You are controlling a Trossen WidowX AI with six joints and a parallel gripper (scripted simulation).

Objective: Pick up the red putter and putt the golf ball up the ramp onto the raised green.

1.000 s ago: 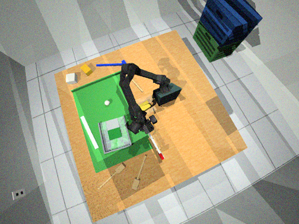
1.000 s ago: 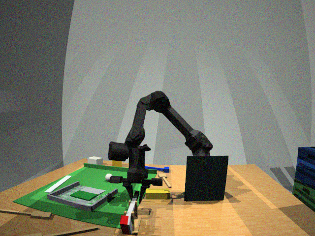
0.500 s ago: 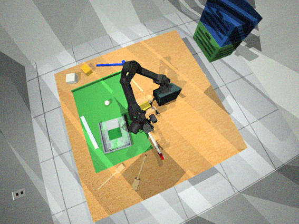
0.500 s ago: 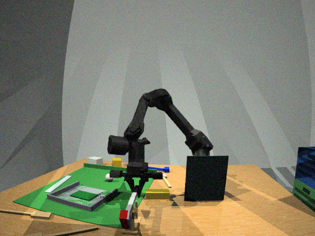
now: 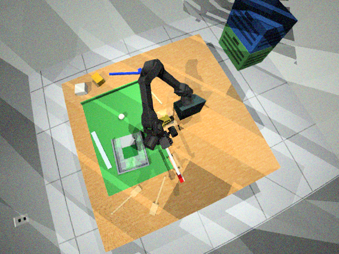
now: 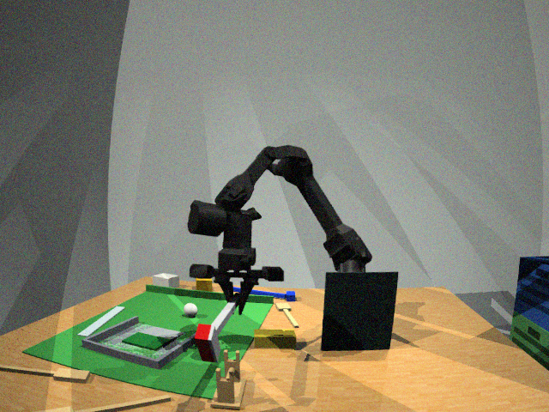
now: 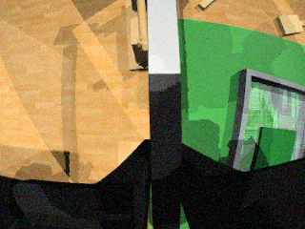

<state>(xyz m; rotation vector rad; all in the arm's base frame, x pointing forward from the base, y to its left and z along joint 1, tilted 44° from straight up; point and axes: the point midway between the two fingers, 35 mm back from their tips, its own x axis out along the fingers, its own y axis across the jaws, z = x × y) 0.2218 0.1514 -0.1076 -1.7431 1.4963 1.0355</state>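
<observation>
My gripper tip is 11 cm to the right of the red putter, 2 cm below it and 2 cm past it. From my gripper tip the other things lie so: white bar: 45 cm ahead, 12 cm below, 10 cm to the right; white golf ball: 29 cm to the right, 25 cm ahead, 10 cm below; wooden stand: 14 cm to the left, 9 cm below, 3 cm behind.
</observation>
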